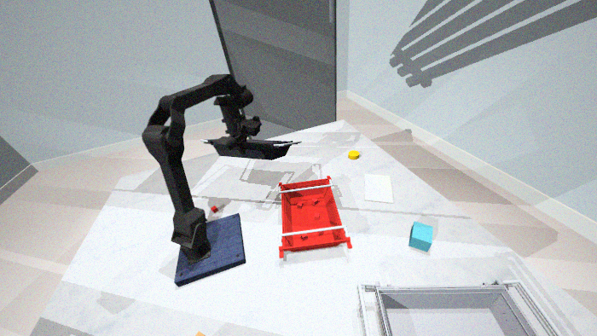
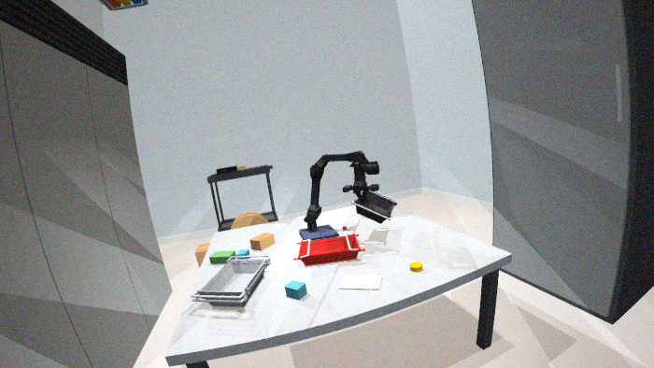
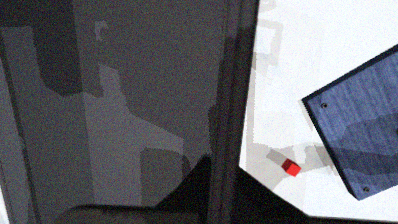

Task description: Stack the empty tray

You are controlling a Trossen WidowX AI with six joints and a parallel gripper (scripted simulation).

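Now: the black tray 50 mm ahead of my gripper tip, 60 mm to the left of it and 10 mm below it. Also, from my gripper tip: yellow disc (480 mm ahead, 40 mm to the right, 170 mm below); cream sheet (430 mm ahead, 260 mm to the right, 180 mm below).
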